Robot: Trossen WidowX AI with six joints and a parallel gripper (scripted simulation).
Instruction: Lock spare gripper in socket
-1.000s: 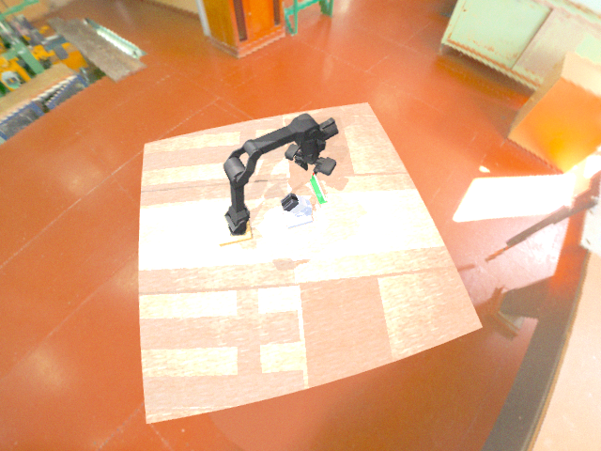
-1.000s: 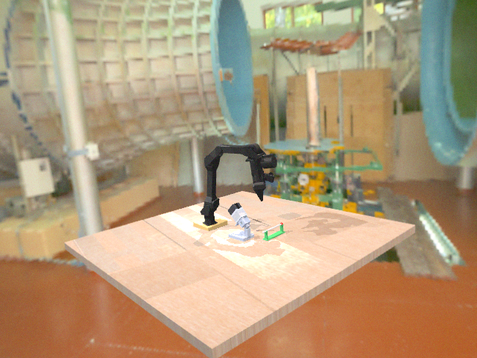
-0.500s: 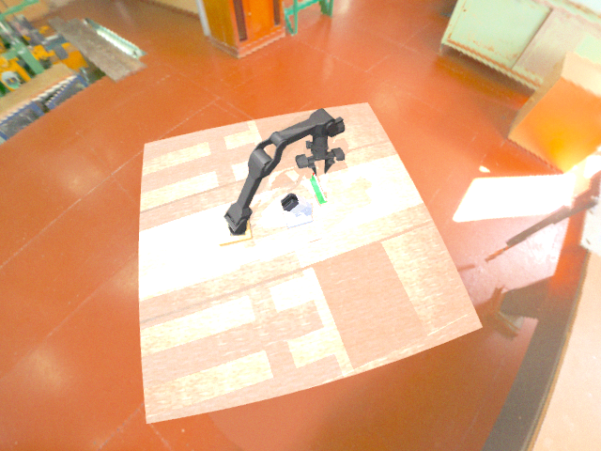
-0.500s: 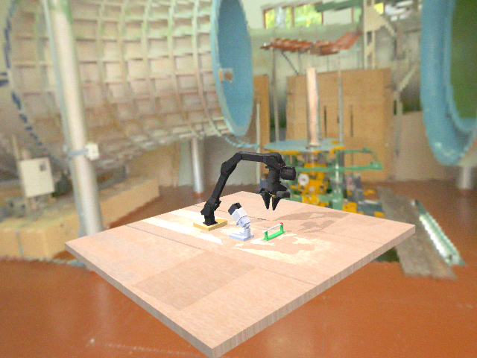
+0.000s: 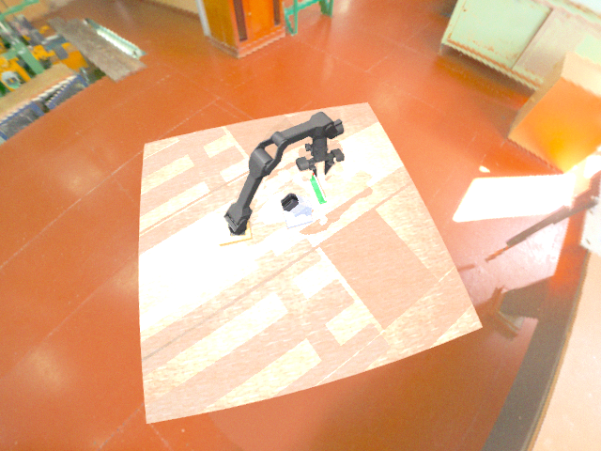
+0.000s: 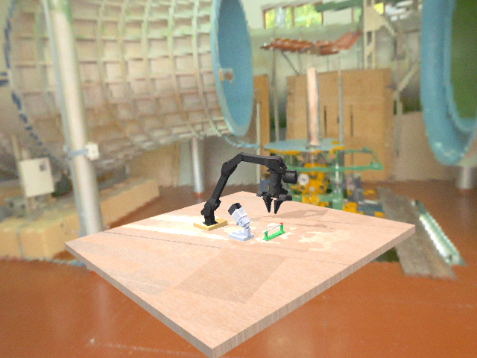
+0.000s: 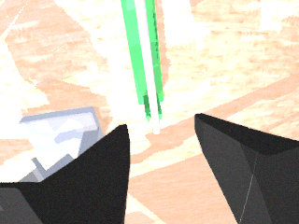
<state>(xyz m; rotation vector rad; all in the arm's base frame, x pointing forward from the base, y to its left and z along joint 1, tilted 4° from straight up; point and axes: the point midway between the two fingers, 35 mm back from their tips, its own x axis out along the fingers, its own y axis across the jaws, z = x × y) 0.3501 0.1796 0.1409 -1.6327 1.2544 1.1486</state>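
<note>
My gripper tip is 10 mm to the right of the green cradle and 100 mm above it. The rest, counted from my gripper tip: spare gripper 110 mm behind, 120 mm to the right; grey mount 90 mm behind, 120 mm to the right, 70 mm below.
</note>
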